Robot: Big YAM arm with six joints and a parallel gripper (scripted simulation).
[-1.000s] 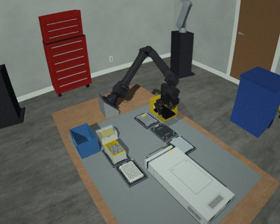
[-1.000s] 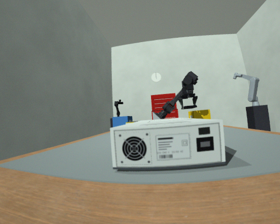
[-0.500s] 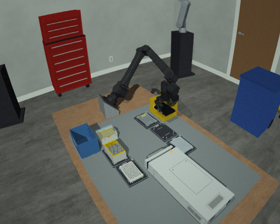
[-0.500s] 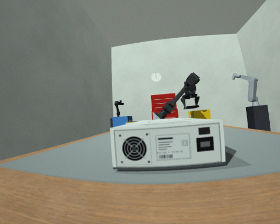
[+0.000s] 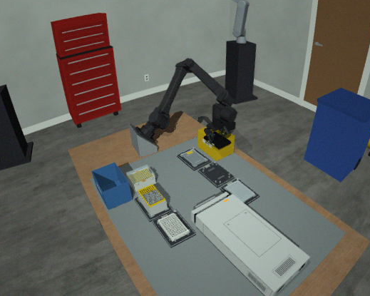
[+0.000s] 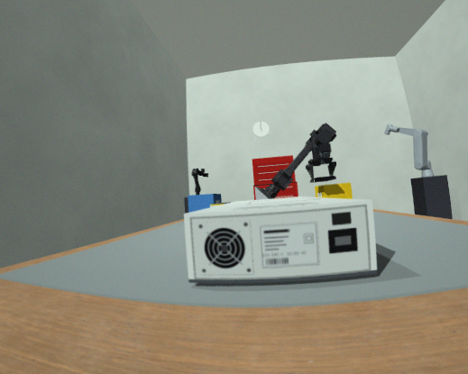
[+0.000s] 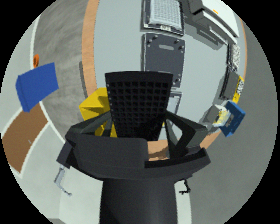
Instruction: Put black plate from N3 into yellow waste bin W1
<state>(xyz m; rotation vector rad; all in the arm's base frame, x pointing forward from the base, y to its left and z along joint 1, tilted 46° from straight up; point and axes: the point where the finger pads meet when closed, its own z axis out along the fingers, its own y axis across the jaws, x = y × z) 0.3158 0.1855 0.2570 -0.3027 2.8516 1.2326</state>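
The yellow waste bin is 11 cm below my hand, 10 cm behind it and 5 cm to the left of it. The rest, counted from my hand: white well plate (40 cm to the right, 33 cm ahead, 13 cm below); black plate (right at my hand); large white instrument (50 cm ahead, 18 cm to the right, 11 cm below).
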